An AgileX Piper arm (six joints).
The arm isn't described. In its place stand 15 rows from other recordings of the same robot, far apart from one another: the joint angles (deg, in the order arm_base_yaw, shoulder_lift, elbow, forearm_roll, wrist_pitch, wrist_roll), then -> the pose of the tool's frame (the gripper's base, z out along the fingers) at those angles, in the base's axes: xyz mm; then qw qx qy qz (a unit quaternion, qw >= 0).
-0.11, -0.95, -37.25, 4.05, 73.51, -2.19 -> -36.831, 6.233, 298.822, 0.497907, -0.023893, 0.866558, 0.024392
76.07, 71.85, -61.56, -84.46, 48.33, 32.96 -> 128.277, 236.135, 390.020, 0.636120, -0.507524, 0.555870, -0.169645
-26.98, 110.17, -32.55, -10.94, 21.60, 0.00 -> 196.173, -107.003, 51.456, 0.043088, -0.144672, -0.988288, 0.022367
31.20, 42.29, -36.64, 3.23, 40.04, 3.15 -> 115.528, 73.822, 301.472, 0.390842, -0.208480, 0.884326, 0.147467
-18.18, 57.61, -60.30, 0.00, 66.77, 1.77 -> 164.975, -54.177, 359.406, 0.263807, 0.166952, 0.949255, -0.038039
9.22, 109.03, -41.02, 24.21, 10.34, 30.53 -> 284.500, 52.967, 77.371, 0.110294, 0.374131, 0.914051, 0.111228
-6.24, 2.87, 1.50, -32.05, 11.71, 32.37 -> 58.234, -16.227, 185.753, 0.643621, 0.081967, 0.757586, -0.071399
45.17, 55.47, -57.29, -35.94, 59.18, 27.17 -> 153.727, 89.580, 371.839, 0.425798, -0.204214, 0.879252, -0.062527
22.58, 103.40, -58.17, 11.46, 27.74, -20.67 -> 313.763, 139.593, 159.873, 0.189013, -0.287555, 0.936630, 0.065656
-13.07, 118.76, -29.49, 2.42, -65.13, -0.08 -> 293.891, -71.807, 74.831, 0.574543, 0.110376, 0.807357, -0.076755
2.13, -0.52, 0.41, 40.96, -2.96, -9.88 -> 55.336, -1.024, 214.890, 0.722776, 0.177141, 0.636205, 0.203614
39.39, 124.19, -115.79, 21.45, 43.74, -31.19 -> 375.223, 337.873, 279.597, 0.345959, -0.464597, 0.791694, 0.194122
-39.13, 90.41, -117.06, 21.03, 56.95, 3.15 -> 267.186, -182.082, 520.826, 0.556717, 0.301648, 0.773920, 0.011078
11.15, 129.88, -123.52, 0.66, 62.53, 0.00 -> 492.296, 97.979, 249.252, 0.224242, -0.093210, 0.969676, 0.027493
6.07, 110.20, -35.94, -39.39, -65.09, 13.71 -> 309.010, 85.531, 134.715, 0.609682, -0.265450, 0.708801, 0.235427
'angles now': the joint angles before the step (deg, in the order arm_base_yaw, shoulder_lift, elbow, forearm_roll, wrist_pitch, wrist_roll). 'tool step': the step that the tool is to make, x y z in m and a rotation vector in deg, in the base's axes. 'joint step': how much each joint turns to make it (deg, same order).
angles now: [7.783, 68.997, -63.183, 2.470, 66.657, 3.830]
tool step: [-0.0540, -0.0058, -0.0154, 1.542, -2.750, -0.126]
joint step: [-0.012, -12.451, 11.722, 1.162, -2.207, -0.014]
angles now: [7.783, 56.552, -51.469, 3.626, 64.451, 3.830]
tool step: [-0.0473, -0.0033, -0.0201, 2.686, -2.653, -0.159]
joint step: [0.003, -11.982, 9.992, 2.243, -1.015, 0.127]
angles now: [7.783, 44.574, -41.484, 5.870, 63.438, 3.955]
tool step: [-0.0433, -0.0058, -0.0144, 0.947, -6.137, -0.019]
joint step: [-0.027, -13.329, 7.169, 0.111, -0.049, -0.004]
